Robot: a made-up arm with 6 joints. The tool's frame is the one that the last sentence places.
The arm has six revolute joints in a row. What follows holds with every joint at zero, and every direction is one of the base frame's. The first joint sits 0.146 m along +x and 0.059 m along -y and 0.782 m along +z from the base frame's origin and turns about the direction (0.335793, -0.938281, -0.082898), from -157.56 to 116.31 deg. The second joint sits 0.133 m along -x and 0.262 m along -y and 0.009 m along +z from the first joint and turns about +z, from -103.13 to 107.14 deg. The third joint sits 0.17 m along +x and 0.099 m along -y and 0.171 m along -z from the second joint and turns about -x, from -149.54 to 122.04 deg. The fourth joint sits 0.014 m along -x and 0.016 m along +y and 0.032 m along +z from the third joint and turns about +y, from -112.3 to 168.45 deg. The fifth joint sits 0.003 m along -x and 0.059 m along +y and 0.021 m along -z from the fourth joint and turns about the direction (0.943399, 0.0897, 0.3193), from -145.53 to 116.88 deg. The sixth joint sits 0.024 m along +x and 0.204 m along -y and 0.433 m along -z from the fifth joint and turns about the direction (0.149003, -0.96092, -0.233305), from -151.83 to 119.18 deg. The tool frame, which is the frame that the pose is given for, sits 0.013 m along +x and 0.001 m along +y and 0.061 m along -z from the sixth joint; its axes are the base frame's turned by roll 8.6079, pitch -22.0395 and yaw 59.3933 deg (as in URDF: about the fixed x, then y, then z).
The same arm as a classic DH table. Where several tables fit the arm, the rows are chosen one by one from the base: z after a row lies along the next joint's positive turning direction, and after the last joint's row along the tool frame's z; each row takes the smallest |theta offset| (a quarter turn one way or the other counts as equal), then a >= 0, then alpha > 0; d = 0 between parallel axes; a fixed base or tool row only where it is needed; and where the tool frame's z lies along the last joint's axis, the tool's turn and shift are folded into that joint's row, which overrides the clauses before.
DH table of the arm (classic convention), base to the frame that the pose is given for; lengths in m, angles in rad. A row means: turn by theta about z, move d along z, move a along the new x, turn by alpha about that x. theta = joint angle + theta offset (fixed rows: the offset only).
base (fixed): theta_offset 0.3437, d 0.7907, a 0.1176, alpha 1.6538
joint 1: theta_offset 0.0000, d 0.3077, a -0.2135, alpha -1.6538
joint 2: theta_offset 1.2271, d -0.1452, a -0.0990, alpha -1.5708
joint 3: theta_offset -1.5708, d -0.1560, a 0.0320, alpha -1.5708
joint 4: theta_offset -0.3264, d 0.0759, a -0.0189, alpha -1.4810
joint 5: theta_offset 0.2722, d -0.1375, a -0.3506, alpha -1.5909
joint 6: theta_offset 1.3631, d 0.3229, a -0.0057, alpha 1.4128
tool (fixed): theta_offset -2.2247, d -0.0610, a 0.0000, alpha 0.0000
Joint limits (rad, base to tool): -2.7499..2.0300 -1.8000..1.8699 -2.6100..2.1300 -1.9600..2.9400 -2.5400..2.0399 -2.6499..2.0801

